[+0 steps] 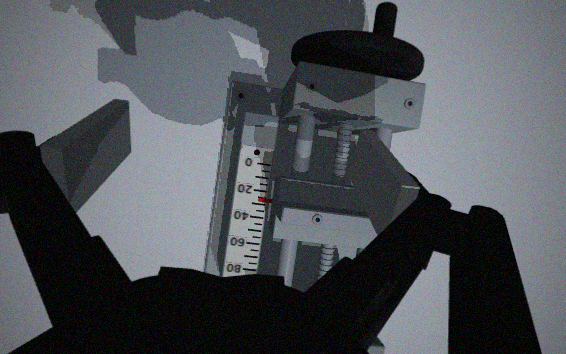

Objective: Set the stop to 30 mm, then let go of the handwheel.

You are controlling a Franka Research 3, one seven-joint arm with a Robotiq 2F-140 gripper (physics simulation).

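Note:
The black handwheel [345,54] with its upright crank handle [385,20] stands at the upper right, on the light end block. The stop [325,227], a light block on the guide rods, sits lower down. The white scale [232,255] runs at its left with marks 0 to 80. The red pointer [265,200] lies between 20 and 40, close to the 30 tick, slightly on the 20 side. My gripper [245,140] is wide open and empty, its fingers apart on either side of the scale. The handwheel is clear of both fingers. My right finger hides part of the rods and stop.
The end block [397,102] holds the guide rods [304,150] and the threaded spindle [342,152]. The dark gripper body covers the lower end of the device. Shadows of the arm and gripper fall on the pale surface at the upper left and over the end block.

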